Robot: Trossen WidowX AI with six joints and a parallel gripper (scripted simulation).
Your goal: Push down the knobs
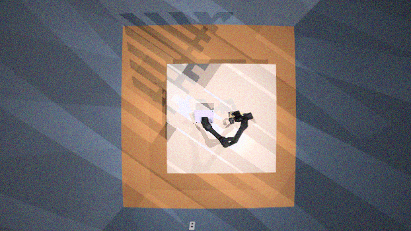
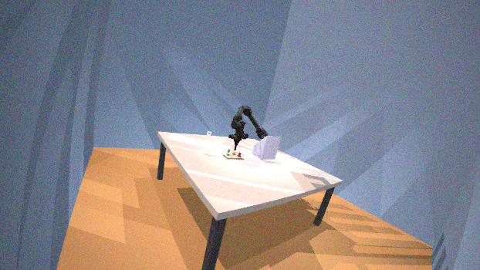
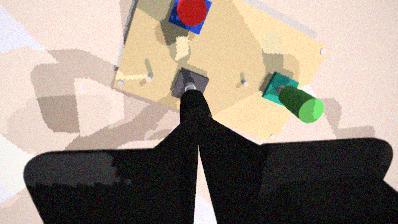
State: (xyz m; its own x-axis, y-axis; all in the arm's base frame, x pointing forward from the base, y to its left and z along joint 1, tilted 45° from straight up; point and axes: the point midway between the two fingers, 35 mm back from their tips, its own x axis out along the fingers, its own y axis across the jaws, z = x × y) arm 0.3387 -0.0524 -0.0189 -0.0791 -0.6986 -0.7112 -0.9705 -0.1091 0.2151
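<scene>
My gripper tip is now 80 mm short of the dark green knob, 10 mm to the right of it and 40 mm above it.
</scene>
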